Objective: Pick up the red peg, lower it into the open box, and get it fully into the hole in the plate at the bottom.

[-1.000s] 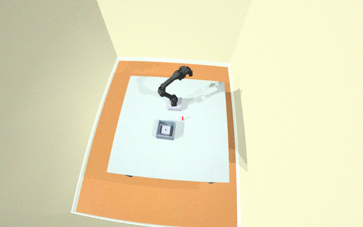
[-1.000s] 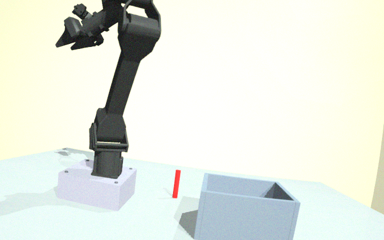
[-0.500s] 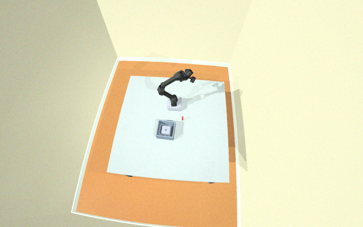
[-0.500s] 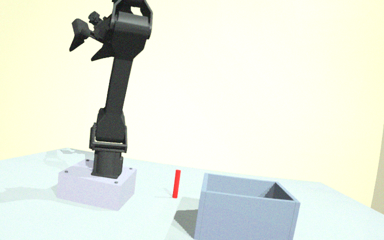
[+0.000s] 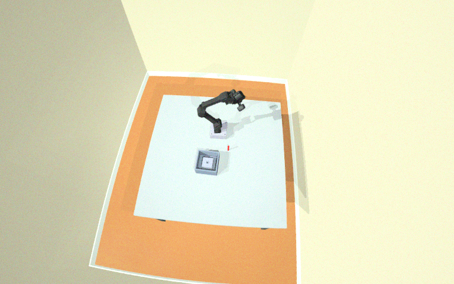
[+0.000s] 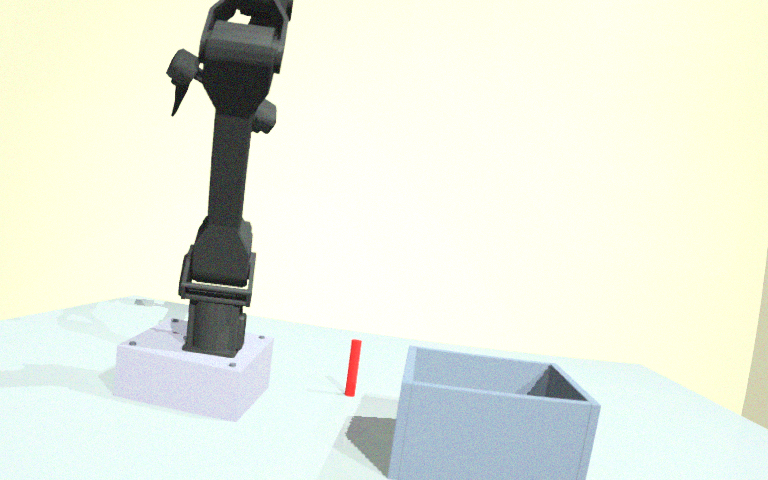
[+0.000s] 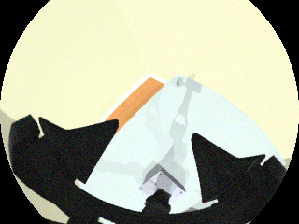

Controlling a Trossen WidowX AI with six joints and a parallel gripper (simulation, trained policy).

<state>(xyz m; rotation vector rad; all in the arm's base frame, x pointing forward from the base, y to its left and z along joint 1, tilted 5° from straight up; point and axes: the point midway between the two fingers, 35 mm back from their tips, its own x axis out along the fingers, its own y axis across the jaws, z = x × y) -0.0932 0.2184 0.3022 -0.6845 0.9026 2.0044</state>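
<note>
Right now my gripper tip is 320 mm above the red peg, 290 mm short of it and 120 mm to the left of it. The rest, counted from my gripper tip: grey box: 430 mm ahead, 340 mm below, 320 mm to the right; then plate: 430 mm ahead, 320 mm to the right, 320 mm below.
</note>
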